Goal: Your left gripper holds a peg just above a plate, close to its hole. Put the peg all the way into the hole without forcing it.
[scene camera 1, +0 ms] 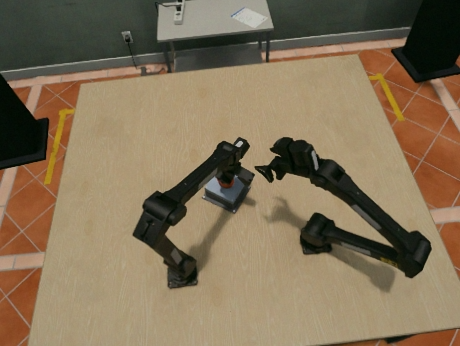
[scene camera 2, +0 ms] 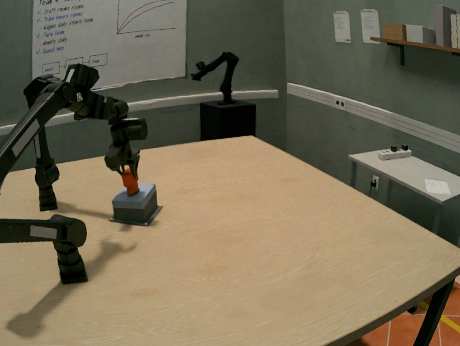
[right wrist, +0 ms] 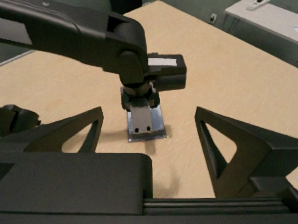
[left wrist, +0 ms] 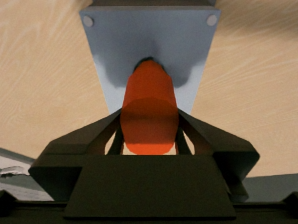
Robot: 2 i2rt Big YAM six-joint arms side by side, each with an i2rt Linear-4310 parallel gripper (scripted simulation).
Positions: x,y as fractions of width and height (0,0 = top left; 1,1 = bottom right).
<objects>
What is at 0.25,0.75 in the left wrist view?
My left gripper.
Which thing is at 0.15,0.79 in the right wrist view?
My right gripper.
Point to an orange-red peg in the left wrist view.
0.50,0.53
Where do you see a blue-grey plate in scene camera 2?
0.27,0.58
</objects>
